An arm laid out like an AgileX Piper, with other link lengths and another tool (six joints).
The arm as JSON. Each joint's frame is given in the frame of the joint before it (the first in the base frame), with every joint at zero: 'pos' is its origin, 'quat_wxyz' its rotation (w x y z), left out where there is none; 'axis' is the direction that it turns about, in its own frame. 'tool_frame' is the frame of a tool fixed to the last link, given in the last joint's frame.
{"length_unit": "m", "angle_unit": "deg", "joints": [
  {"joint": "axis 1", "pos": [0.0, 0.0, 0.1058], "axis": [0.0, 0.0, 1.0]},
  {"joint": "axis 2", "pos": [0.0, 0.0, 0.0], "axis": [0.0, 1.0, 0.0]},
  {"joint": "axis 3", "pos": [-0.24, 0.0, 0.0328], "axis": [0.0, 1.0, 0.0]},
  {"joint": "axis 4", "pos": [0.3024, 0.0, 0.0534], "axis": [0.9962, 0.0, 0.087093]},
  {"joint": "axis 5", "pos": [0.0, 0.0, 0.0], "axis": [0.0, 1.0, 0.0]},
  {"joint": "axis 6", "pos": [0.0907, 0.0, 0.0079], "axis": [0.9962, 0.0, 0.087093]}
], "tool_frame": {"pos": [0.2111, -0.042, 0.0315], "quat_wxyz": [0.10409, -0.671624, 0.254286, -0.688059]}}
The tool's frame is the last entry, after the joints.
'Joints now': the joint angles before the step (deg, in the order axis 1, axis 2, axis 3, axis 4, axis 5, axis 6). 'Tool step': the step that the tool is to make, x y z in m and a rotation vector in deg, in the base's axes. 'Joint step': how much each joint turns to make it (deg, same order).
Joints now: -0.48, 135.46, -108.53, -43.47, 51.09, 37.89
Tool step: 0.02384, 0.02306, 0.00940, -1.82, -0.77, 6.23
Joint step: 1.93, -0.18, 0.00, -1.63, -2.73, -2.58
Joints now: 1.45, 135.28, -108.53, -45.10, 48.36, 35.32
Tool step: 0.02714, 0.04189, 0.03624, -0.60, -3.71, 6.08
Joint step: 3.35, -2.95, 0.06, -0.74, -2.18, -1.42
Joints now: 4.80, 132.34, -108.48, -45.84, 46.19, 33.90
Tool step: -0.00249, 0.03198, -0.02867, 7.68, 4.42, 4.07
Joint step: -0.84, 0.01, -1.06, 14.47, -0.68, -12.06
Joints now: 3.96, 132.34, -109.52, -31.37, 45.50, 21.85
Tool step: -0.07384, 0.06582, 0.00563, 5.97, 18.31, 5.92
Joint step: 3.20, -3.83, -5.08, 16.66, 22.85, -17.21
